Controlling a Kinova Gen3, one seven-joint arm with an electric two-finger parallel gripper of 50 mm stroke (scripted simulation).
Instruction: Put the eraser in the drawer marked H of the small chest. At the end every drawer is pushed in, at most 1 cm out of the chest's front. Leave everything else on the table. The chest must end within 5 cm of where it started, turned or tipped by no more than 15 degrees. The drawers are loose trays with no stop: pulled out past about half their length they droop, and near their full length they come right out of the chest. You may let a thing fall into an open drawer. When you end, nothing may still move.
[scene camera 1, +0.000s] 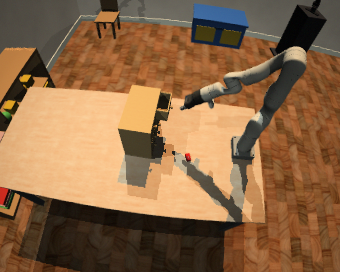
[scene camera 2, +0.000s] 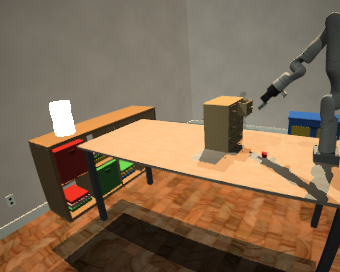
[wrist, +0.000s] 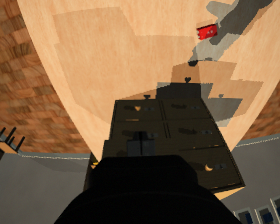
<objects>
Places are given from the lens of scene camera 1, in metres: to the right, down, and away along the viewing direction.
tan wooden chest (scene camera 1: 135, 125): -0.17, -0.05, 1.10
</objects>
